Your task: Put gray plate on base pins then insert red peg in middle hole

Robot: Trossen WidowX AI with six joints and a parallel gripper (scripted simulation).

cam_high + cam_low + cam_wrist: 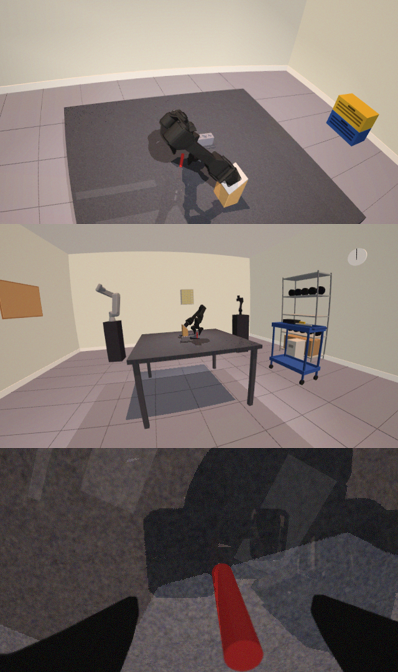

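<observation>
The gray plate lies 13 cm ahead of my gripper tip and 16 cm to the right of it. The rest, counted from my gripper tip: base: 13 cm ahead, 16 cm to the right, 4 cm below; red peg: right at my gripper tip.
</observation>
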